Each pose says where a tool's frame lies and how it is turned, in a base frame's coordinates. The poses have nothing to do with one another.
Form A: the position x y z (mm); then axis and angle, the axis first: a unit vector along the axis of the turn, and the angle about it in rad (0 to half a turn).
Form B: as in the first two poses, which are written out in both.
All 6 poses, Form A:
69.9, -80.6, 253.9, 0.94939, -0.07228, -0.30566, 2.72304
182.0, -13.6, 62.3, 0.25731, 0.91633, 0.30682, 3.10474
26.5, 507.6, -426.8, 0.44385, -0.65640, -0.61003, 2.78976
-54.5, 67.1, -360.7, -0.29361, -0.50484, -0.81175, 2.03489
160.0, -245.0, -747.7, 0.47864, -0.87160, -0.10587, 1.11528
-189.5, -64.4, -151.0, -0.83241, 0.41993, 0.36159, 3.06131
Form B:
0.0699, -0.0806, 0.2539, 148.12, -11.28, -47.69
0.1820, -0.0136, 0.0623, 45.77, 163.00, 54.58
0.0265, 0.5076, -0.4268, 70.95, -104.92, -97.51
-0.0545, 0.0671, -0.3607, -34.23, -58.86, -94.64
0.1600, -0.2450, -0.7477, 30.59, -55.70, -6.77
-0.1895, -0.0644, -0.1510, -146.01, 73.66, 63.42

